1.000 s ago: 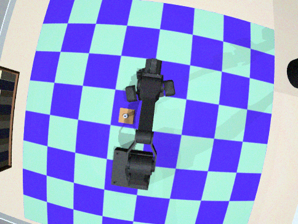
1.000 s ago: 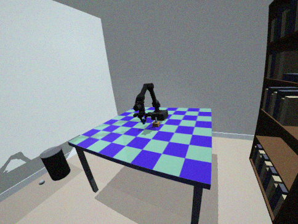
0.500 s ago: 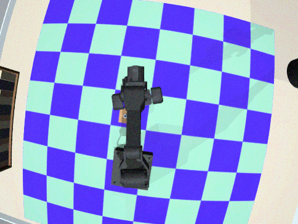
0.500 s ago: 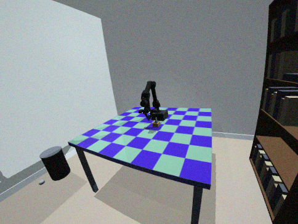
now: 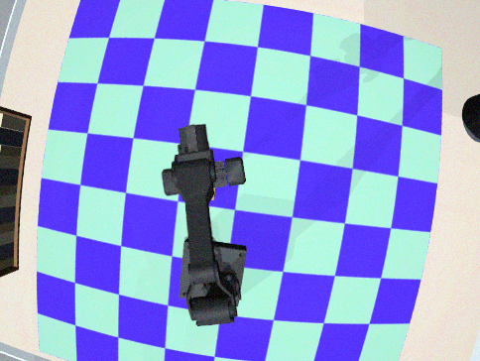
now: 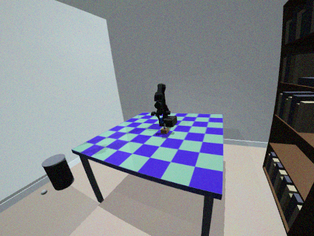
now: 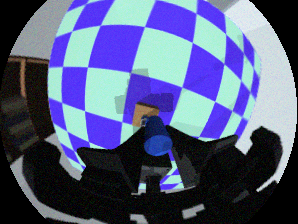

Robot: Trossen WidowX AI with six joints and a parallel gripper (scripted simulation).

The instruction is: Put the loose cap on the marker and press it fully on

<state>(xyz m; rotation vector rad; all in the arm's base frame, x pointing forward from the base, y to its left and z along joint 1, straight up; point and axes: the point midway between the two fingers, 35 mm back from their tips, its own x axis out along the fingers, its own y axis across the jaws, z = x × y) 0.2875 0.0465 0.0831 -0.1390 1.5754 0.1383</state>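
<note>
The holder block lies 30 mm behind my gripper tip, 10 mm to the left of it and 110 mm below it. Round my gripper tip: blue marker cap 10 mm above.
</note>
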